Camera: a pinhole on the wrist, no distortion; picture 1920 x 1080 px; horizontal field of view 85.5 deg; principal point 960.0 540.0 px. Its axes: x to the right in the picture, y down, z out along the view. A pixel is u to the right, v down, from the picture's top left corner.
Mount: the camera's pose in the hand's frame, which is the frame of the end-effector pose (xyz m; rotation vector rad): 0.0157 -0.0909 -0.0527 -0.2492 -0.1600 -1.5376
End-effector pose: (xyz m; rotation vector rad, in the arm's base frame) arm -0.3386 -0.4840 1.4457 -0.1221 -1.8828 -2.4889
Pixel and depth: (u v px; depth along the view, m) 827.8 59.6 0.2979
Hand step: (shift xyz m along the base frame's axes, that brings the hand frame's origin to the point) 0.1200 0.2149 0.0750
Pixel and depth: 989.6 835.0 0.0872
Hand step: -0.0478 0.0501 -0.0560
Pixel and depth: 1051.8 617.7 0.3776
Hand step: -0.0501 0.3150 0.0669
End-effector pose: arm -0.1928 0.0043 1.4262 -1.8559 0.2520 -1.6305
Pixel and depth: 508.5 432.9 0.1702
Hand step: 0.0954 0.0100 -0.0117
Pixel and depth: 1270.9 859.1 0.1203
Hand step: 0.0539 0.0641 0.1019
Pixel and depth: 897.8 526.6 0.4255
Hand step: 0.3491 0.0676 -0.0056
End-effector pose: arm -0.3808 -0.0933 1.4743 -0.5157 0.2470 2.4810
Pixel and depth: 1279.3 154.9 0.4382
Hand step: 0.0268 0.1470 0.4190
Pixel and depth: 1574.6 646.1 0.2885
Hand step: -0.0262 0.2566 0.2051
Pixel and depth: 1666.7 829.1 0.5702
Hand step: -0.1590 0.5346 0.4251
